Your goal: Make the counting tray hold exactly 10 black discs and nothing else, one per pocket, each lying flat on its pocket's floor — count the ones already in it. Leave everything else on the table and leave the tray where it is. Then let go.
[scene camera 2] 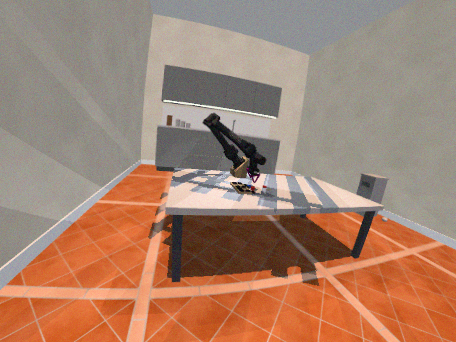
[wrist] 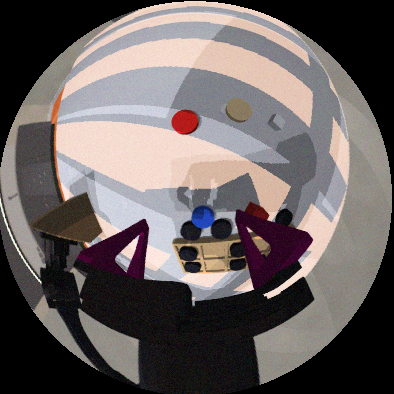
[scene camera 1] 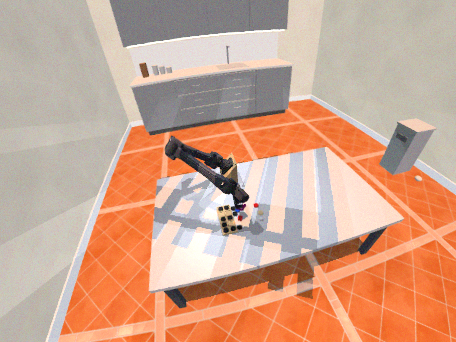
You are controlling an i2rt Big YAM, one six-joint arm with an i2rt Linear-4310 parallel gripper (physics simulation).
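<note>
The tan counting tray (scene camera 1: 227,213) (wrist: 213,250) holds several black discs, including one (wrist: 188,253) in a corner pocket; the right finger hides part of the tray in the wrist view. Two black discs (wrist: 190,230) (wrist: 221,228) lie on the table beside its long edge, and another black disc (wrist: 284,217) lies farther right. A blue disc (wrist: 202,217) lies close to the first two; whether it touches them is unclear. My gripper (scene camera 1: 241,206) (scene camera 2: 254,180) (wrist: 190,219) is open and empty, above the table beside the tray, with the blue disc between its fingertips in the wrist view.
A dark red block (wrist: 256,212) lies by the right fingertip. A red disc (scene camera 1: 256,205) (wrist: 185,122), a tan disc (scene camera 1: 260,213) (wrist: 239,110) and a small grey block (wrist: 277,121) lie on the table (scene camera 1: 300,200) away from the tray.
</note>
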